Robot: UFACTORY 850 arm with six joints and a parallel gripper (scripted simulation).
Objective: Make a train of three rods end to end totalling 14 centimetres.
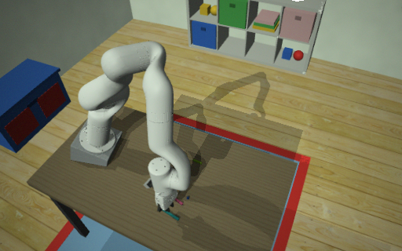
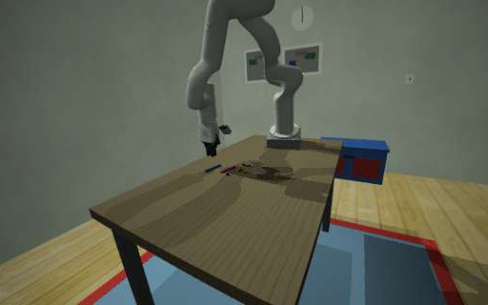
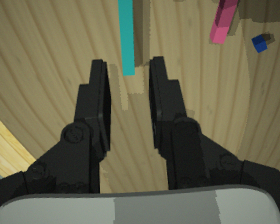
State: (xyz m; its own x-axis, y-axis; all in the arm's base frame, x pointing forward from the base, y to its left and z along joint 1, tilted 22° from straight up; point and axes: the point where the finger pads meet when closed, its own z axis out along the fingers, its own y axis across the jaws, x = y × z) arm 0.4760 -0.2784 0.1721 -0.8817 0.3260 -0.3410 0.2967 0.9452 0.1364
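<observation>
Right now the turquoise rod is 8 cm below my hand. From my hand the other things lie so: pink rod 8 cm to the left, 8 cm below; then grey rod 16 cm to the left, 8 cm below, 7 cm behind; then orange rod 14 cm to the left, 8 cm below, 2 cm behind.
</observation>
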